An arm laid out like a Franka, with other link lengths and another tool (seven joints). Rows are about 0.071 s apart.
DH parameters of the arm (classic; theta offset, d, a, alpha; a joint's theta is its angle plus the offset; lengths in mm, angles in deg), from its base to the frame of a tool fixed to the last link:
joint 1: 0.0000 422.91 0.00 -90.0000
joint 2: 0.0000 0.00 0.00 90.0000
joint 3: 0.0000 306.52 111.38 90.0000
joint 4: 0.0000 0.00 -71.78 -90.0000
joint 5: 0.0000 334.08 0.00 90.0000
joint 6: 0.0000 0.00 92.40 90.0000
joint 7: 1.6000 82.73 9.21 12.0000
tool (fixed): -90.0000 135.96 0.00 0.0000
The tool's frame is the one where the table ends.
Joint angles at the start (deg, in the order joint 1, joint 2, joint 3, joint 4, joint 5, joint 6, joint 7):
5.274 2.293 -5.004 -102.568 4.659 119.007 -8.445
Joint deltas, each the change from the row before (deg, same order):
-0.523 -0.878 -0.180 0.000 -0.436 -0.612 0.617
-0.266 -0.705 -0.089 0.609 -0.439 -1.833 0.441
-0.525 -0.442 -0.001 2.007 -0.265 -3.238 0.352
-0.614 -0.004 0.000 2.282 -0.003 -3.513 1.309
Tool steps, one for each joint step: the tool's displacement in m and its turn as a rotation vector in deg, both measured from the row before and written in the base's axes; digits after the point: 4 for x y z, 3 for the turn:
-0.0029 -0.0086 0.0076 -0.186 -0.224 -1.147
-0.0050 -0.0046 0.0077 -0.221 0.547 -0.558
-0.0048 -0.0056 0.0134 -0.081 0.806 -0.614
-0.0040 -0.0058 0.0107 0.351 1.285 -1.677

